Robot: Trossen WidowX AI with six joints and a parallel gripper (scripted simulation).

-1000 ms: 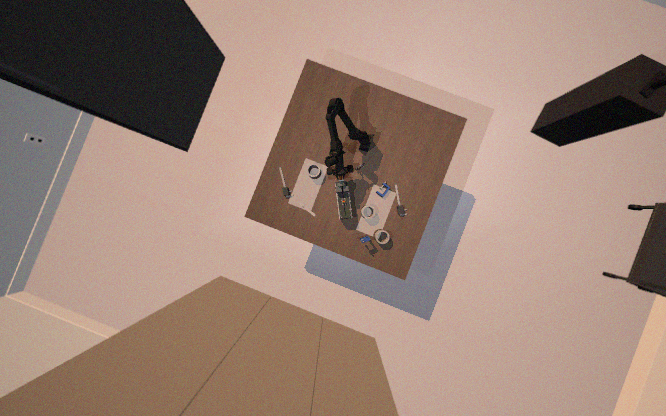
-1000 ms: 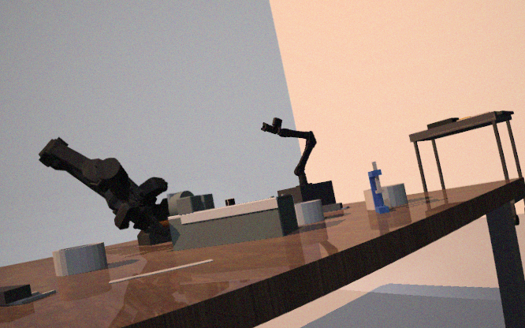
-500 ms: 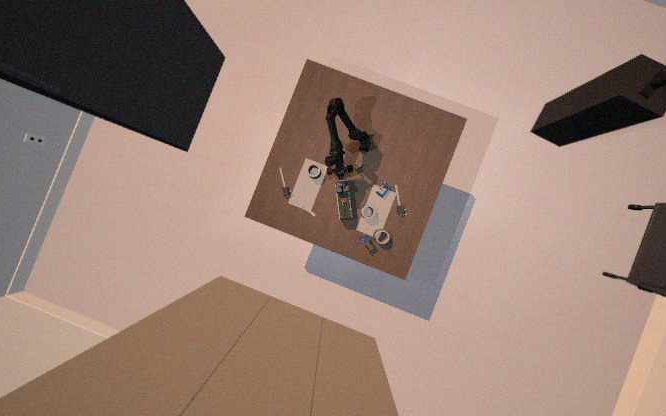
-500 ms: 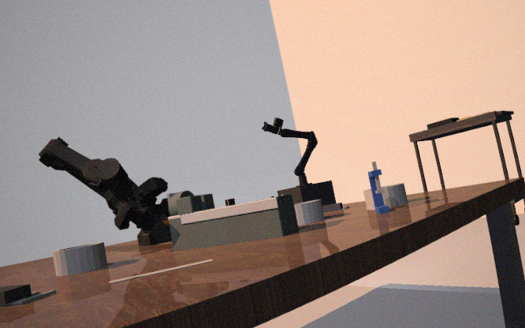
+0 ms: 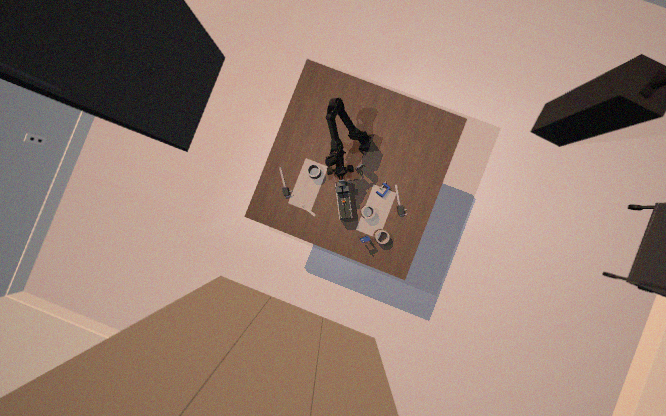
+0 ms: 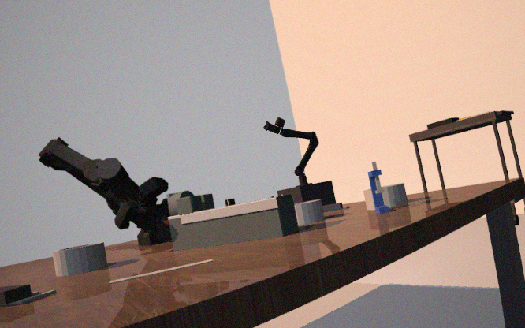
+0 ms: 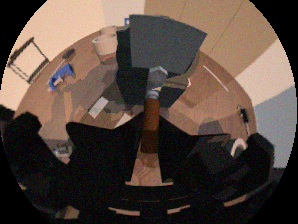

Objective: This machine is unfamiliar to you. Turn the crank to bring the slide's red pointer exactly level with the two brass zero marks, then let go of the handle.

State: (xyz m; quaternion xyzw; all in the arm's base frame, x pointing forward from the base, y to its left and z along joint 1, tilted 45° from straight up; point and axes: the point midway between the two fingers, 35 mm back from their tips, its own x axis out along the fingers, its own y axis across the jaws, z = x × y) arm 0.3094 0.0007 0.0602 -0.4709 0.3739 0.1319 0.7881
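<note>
My gripper tip is 13 cm short of the red pointer, 9 cm to the right of it and 5 cm below it. Round my gripper tip: crank handle 1 cm behind, 1 cm to the right, 2 cm above; thin white rod 31 cm ahead, 11 cm to the right, 3 cm below.
</note>
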